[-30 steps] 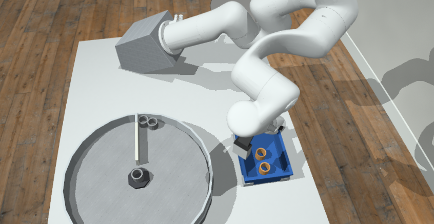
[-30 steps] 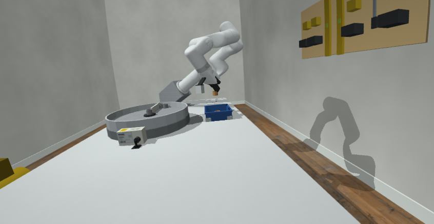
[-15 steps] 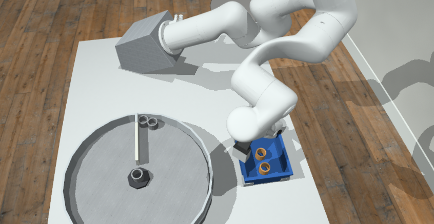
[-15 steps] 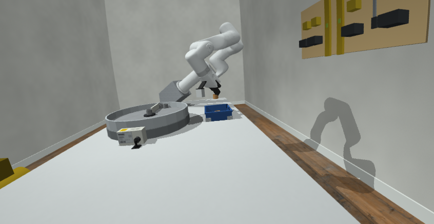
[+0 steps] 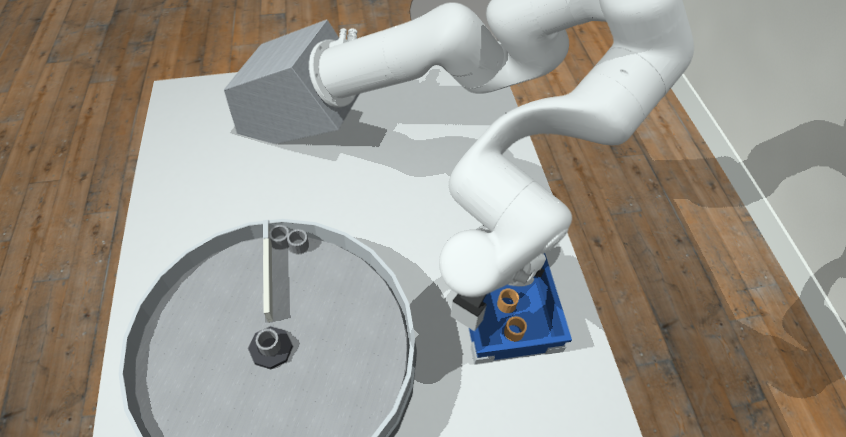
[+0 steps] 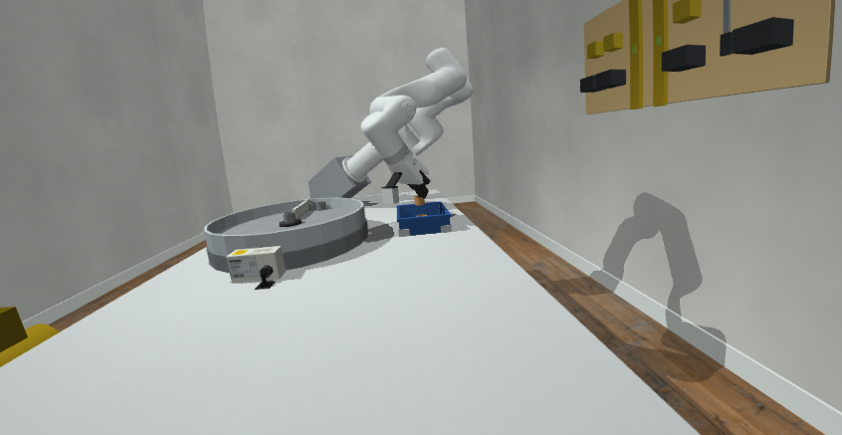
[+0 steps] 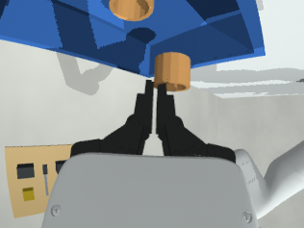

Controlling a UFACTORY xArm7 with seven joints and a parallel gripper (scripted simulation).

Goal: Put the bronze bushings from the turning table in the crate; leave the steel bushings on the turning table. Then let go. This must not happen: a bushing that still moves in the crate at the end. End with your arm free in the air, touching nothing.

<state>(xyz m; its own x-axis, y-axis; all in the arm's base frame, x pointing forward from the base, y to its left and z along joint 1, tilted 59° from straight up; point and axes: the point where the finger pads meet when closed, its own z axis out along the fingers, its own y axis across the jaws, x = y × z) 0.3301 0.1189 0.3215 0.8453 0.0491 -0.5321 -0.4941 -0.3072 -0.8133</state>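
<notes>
Now: hand 8 cm above the blue crate and 4 cm short of it. The rest, counted from my hand: turning table (36 cm to the right, 16 cm ahead, 5 cm below).
</notes>
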